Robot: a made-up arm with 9 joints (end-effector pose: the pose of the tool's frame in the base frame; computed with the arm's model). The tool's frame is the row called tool.
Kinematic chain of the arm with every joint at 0, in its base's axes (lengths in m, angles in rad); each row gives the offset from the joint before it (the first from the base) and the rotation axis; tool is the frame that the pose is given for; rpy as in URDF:
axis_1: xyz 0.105 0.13 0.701 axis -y
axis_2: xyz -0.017 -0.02 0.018 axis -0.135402 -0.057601 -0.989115
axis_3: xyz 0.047 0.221 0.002 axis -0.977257 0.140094 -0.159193
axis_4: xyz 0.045 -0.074 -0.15 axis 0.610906 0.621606 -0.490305
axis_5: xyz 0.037 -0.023 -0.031 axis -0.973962 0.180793 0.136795
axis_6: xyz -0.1 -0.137 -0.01 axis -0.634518 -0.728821 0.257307
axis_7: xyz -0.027 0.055 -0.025 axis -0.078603 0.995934 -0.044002
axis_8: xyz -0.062 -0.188 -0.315 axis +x
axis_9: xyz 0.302 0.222 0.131 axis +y
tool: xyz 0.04 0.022 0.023 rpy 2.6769 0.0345 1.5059
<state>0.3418 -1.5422 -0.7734 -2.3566 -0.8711 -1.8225 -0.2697 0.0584 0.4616</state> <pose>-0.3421 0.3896 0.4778 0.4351 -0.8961 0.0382 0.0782</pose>
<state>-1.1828 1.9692 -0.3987 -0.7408 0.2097 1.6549 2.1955 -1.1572 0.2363</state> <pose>-0.4266 0.0064 1.1222 -0.1468 -0.5192 -0.8406 0.0479</pose>
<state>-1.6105 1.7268 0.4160 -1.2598 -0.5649 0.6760 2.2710 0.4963 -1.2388</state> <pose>0.1158 -0.1557 1.0322 0.0757 0.3550 -0.8764 0.3165</pose>
Working (the frame after each row of the table, in the pose's form):
after axis_1: 0.1050 0.1300 0.7010 0.0000 0.7210 0.0000 0.6929
after axis_2: 0.1237 0.1100 0.7173 -0.6134 0.4382 -0.4467 0.4819
after axis_3: 0.1121 0.0314 0.5057 -0.6989 0.5127 -0.3823 0.3203
after axis_4: 0.0258 -0.0003 0.6525 -0.6719 0.6364 0.2240 0.3055
after axis_5: 0.0492 -0.0484 0.6520 -0.5753 0.6310 0.0646 0.5164
after axis_6: 0.1325 -0.0344 0.7994 -0.5820 0.5060 0.3768 0.5131
after axis_7: 0.0714 -0.0513 0.8181 0.6425 -0.6267 0.3511 0.2670
after axis_8: 0.2233 0.2473 0.9801 0.6884 -0.5212 0.4942 0.1010
after axis_9: 0.1075 -0.1219 1.0695 -0.8474 0.4831 -0.0028 0.2203

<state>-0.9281 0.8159 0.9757 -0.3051 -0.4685 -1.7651 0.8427 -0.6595 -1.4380</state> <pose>0.1308 0.4395 0.6038 -0.8896 -0.2640 0.3641 0.0790</pose>
Working (the frame after each row of the table, in the pose's form):
after axis_1: 0.1050 0.1300 0.7010 0.0000 0.4476 0.0000 0.8942
after axis_2: 0.1092 0.1100 0.7254 -0.2237 0.3904 -0.3269 0.8311
after axis_3: 0.2149 0.2282 0.5644 -0.5859 0.5325 -0.1866 0.5817
after axis_4: 0.1357 0.0998 0.6496 -0.6111 0.5323 -0.0363 0.5847
after axis_5: 0.1449 0.0475 0.6552 -0.4806 0.4656 -0.1486 0.7281
after axis_6: 0.1162 0.0406 0.8225 0.0426 0.5373 -0.7378 0.4064
after axis_7: 0.1603 0.0712 0.7838 0.3167 0.6803 -0.6460 0.1401
after axis_8: 0.1613 0.3671 1.0093 0.2543 0.8528 -0.3909 0.2351
after axis_9: 0.0953 0.4650 0.6302 -0.0661 0.4869 -0.4616 0.7386

